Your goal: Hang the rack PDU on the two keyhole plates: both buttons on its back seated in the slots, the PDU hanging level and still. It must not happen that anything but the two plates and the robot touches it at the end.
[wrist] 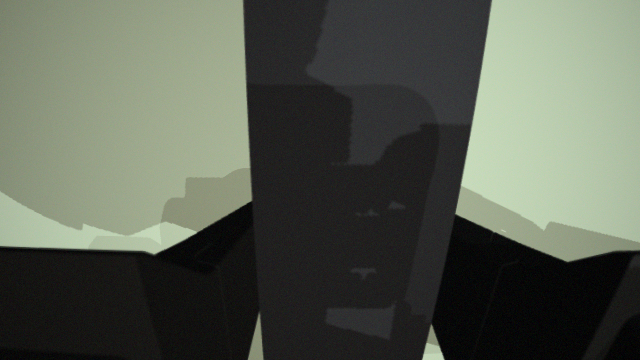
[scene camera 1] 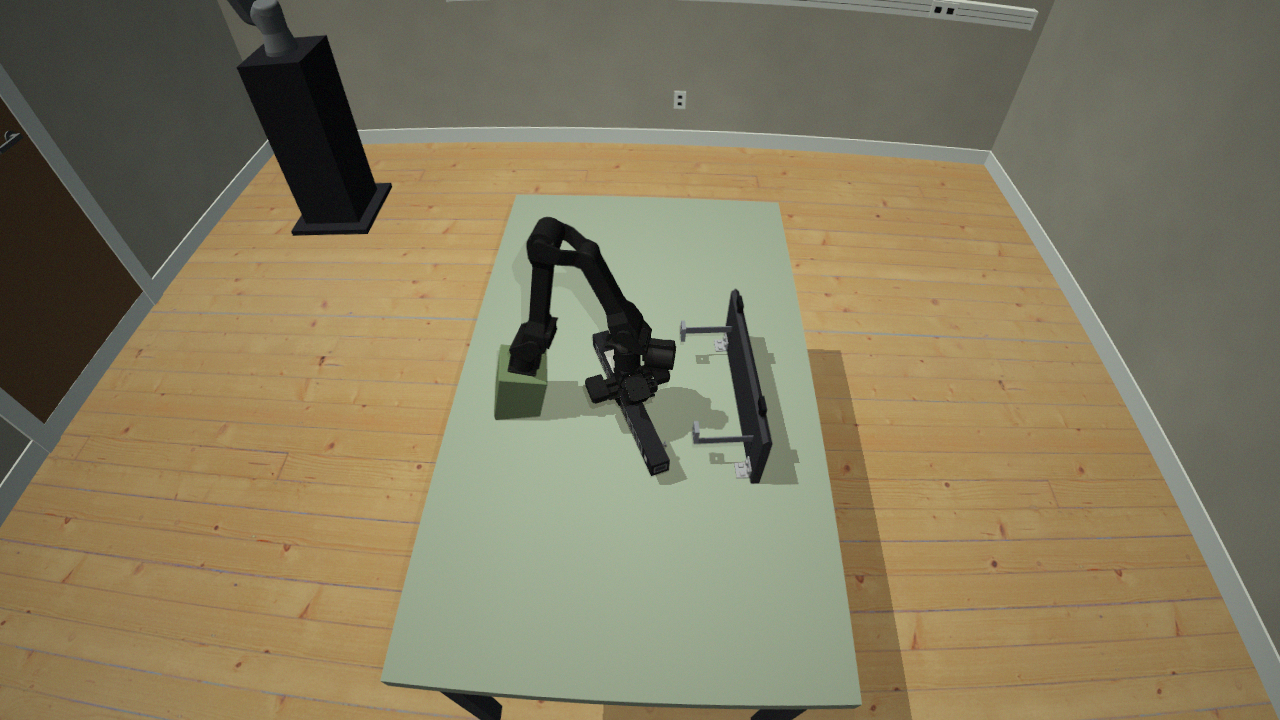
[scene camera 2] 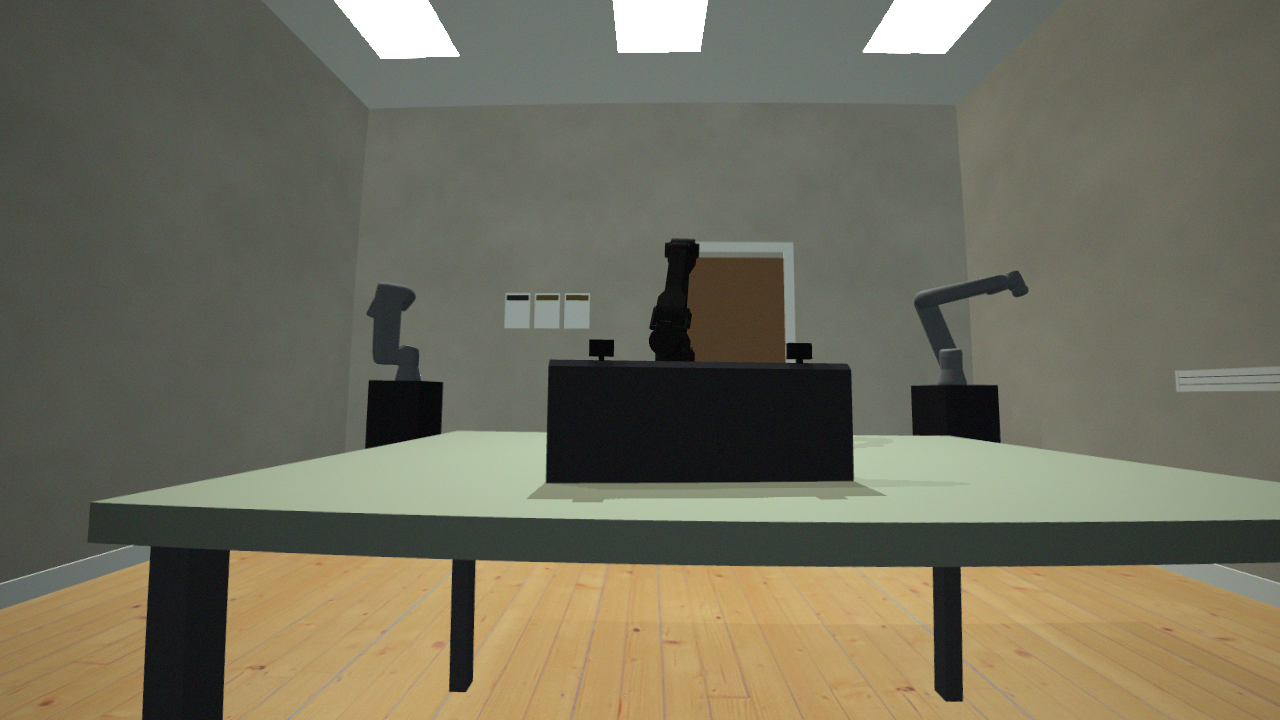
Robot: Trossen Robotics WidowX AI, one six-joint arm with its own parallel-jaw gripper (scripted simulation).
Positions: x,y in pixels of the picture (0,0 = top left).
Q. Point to a rack PDU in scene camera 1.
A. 655,457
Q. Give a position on a rack PDU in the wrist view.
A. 359,125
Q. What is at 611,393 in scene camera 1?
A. My gripper.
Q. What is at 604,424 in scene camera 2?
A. A black panel.
